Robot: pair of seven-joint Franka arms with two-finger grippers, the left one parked.
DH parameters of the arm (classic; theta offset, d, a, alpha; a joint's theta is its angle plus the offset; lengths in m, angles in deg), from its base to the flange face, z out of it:
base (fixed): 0 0 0 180
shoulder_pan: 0 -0.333 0 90
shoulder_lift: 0 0 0 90
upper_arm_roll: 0 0.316 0.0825 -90
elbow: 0 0 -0.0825 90
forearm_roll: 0 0.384 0 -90
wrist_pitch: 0 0 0.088 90
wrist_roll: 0 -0.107 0 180
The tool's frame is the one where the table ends.
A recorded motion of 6 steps. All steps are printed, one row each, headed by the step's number.
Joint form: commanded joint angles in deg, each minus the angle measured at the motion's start. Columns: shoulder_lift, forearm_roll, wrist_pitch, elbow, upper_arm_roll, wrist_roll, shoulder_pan.
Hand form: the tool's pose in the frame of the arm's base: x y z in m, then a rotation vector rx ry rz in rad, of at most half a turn. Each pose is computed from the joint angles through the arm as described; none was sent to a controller.
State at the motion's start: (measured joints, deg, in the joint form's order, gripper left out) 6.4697 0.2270 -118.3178 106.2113 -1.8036 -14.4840 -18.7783
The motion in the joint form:
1: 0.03 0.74 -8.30 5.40 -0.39 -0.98 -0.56
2: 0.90 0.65 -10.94 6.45 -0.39 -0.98 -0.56
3: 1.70 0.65 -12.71 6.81 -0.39 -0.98 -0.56
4: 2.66 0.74 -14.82 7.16 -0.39 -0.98 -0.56
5: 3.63 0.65 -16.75 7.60 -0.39 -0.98 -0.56
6: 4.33 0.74 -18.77 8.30 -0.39 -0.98 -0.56
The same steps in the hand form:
1: 0.5712 0.1774 0.4367 -3.0826 -0.0321 -0.2159
2: 0.5731 0.1779 0.4236 -3.0798 -0.0328 -0.2354
3: 0.5757 0.1787 0.4154 -3.0763 -0.0325 -0.2513
4: 0.5788 0.1796 0.4063 -3.0703 -0.0307 -0.2714
5: 0.5811 0.1803 0.3960 -3.0685 -0.0319 -0.2856
6: 0.5819 0.1805 0.3866 -3.0636 -0.0300 -0.3011

